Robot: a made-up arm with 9 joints. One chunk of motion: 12 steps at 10 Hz.
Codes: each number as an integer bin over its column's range. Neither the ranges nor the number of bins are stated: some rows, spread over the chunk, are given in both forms.
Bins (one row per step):
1: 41 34 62 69 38 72
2: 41 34 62 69 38 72
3: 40 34 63 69 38 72
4: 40 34 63 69 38 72
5: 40 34 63 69 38 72
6: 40 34 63 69 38 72
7: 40 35 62 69 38 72
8: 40 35 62 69 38 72
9: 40 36 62 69 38 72
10: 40 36 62 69 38 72
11: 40 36 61 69 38 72
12: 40 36 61 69 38 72
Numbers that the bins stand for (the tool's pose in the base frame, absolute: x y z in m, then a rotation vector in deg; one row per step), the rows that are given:
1: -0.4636 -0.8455 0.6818 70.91 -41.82 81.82
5: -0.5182 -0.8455 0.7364 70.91 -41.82 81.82
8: -0.5182 -0.7909 0.6818 70.91 -41.82 81.82
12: -0.5182 -0.7364 0.6273 70.91 -41.82 81.82
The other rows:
2: -0.4636 -0.8455 0.6818 70.91 -41.82 81.82
3: -0.5182 -0.8455 0.7364 70.91 -41.82 81.82
4: -0.5182 -0.8455 0.7364 70.91 -41.82 81.82
6: -0.5182 -0.8455 0.7364 70.91 -41.82 81.82
7: -0.5182 -0.7909 0.6818 70.91 -41.82 81.82
9: -0.5182 -0.7364 0.6818 70.91 -41.82 81.82
10: -0.5182 -0.7364 0.6818 70.91 -41.82 81.82
11: -0.5182 -0.7364 0.6273 70.91 -41.82 81.82

